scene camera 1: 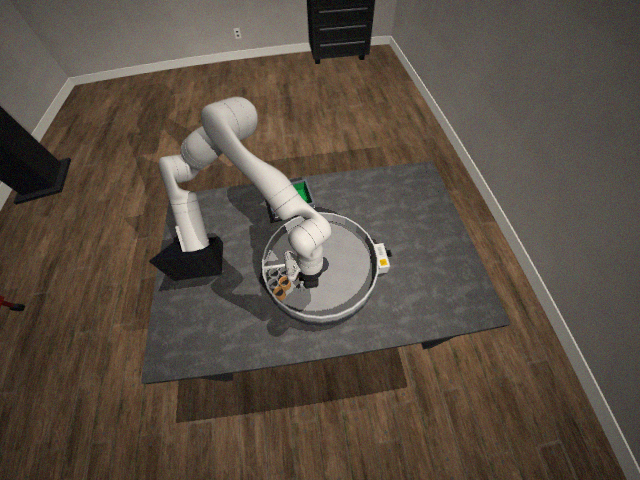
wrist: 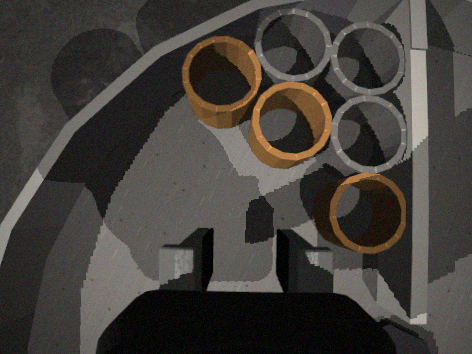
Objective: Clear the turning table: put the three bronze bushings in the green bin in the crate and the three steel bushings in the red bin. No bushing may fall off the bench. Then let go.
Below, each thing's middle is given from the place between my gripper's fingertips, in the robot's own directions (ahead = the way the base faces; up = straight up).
Scene:
Right now my hand is 10 cm short of the turning table (scene camera 1: 352, 261), 7 cm to the right of it and 3 cm above it.

